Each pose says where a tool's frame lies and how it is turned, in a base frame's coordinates. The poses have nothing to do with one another.
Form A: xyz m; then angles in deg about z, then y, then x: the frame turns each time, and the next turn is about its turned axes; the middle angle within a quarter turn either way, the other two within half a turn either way.
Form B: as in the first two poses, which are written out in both.
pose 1, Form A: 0.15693, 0.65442, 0.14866, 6.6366, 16.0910, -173.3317
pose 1, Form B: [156.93, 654.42, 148.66], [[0.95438, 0.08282, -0.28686], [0.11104, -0.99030, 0.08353], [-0.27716, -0.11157, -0.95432]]
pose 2, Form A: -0.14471, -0.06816, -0.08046, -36.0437, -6.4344, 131.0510
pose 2, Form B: [-144.71, -68.16, -80.46], [[0.80348, -0.45475, -0.38422], [-0.58470, -0.48128, -0.65307], [0.11207, 0.74937, -0.65259]]
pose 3, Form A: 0.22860, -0.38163, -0.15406, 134.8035, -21.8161, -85.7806
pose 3, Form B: [228.60, -381.63, -154.06], [[-0.65421, -0.31337, -0.68834], [0.65871, 0.21112, -0.72217], [0.37163, -0.92587, 0.06831]]
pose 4, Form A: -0.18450, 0.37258, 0.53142, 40.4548, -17.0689, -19.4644
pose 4, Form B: [-184.50, 372.58, 531.42], [[0.72740, -0.53734, -0.42679], [0.62027, 0.78089, 0.07399], [0.29352, -0.31854, 0.90132]]
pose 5, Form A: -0.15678, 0.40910, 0.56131, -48.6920, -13.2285, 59.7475
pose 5, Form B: [-156.78, 409.10, 561.31], [[0.64259, 0.24797, -0.72498], [-0.73124, 0.48105, -0.48361], [0.22884, 0.84089, 0.49044]]
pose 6, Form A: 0.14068, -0.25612, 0.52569, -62.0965, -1.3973, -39.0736
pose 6, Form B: [140.68, -256.12, 525.69], [[0.46784, 0.69327, 0.54818], [-0.88347, 0.34973, 0.31171], [0.02439, -0.63013, 0.77611]]
